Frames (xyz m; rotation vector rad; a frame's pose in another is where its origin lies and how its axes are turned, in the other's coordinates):
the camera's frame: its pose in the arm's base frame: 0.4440 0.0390 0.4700 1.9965 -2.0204 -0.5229
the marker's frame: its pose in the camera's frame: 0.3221 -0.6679 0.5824 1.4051 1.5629 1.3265
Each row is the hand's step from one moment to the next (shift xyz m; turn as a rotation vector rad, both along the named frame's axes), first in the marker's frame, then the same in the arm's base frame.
Working: the marker's frame: its pose in the arm's base frame: 0.7948 -0.2346 -0.3613 0.1272 -1.6723 2.2228

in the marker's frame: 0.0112 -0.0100 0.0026 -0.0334 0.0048 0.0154
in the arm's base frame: -0.0075 0.0025 0.0130 0.0274 -0.0232 -0.0092
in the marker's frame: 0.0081 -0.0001 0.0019 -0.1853 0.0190 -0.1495
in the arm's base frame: -0.0078 0.0001 0.0029 0.1874 0.0948 -0.1138
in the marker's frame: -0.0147 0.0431 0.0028 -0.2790 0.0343 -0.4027
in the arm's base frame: -0.0010 -0.0162 -0.0426 0.3050 0.3092 -0.2293
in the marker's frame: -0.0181 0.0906 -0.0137 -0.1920 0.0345 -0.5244
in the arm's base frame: -0.0113 -0.0127 -0.0918 0.2407 0.4437 -0.2413
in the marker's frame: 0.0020 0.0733 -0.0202 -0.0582 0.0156 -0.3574
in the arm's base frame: -0.0234 0.0021 -0.0723 0.0989 0.3207 -0.1368
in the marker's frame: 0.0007 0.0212 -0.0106 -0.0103 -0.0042 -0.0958
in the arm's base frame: -0.0062 0.0051 -0.0223 0.0243 0.0892 -0.0275
